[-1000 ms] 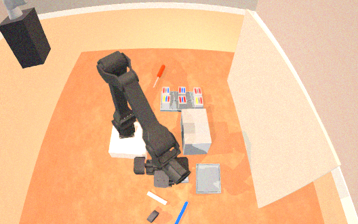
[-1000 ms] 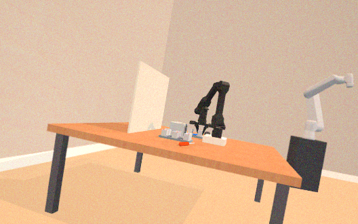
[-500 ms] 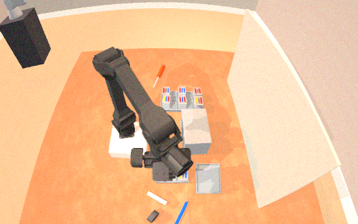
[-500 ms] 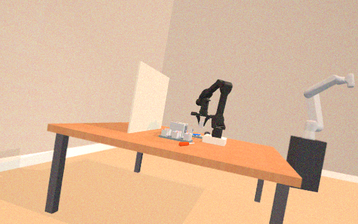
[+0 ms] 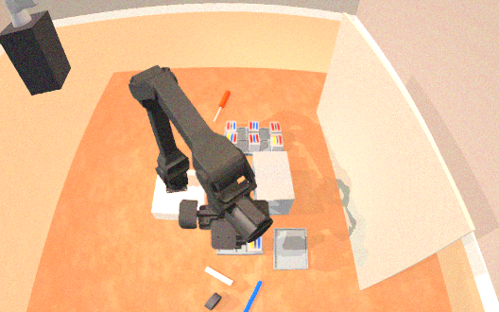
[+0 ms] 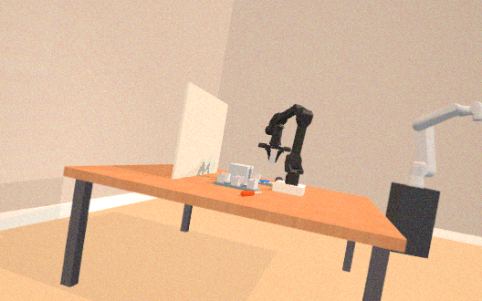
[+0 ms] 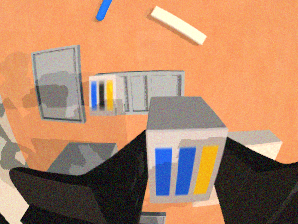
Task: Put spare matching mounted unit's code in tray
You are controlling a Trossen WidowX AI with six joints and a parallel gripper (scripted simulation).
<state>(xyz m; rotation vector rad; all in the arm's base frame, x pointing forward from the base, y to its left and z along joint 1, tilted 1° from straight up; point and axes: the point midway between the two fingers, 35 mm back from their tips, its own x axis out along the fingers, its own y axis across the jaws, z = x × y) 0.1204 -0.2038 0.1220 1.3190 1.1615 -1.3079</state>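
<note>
Right now the grey tray is 18 cm ahead of my gripper tip, 13 cm below it and 4 cm to the right of it. From my gripper tip the other things lie so: white bar: 13 cm below, 9 cm to the right, 3 cm behind; mounted unit: 17 cm to the left, 16 cm ahead, 9 cm below; grey rack: 13 cm below, 4 cm ahead.
</note>
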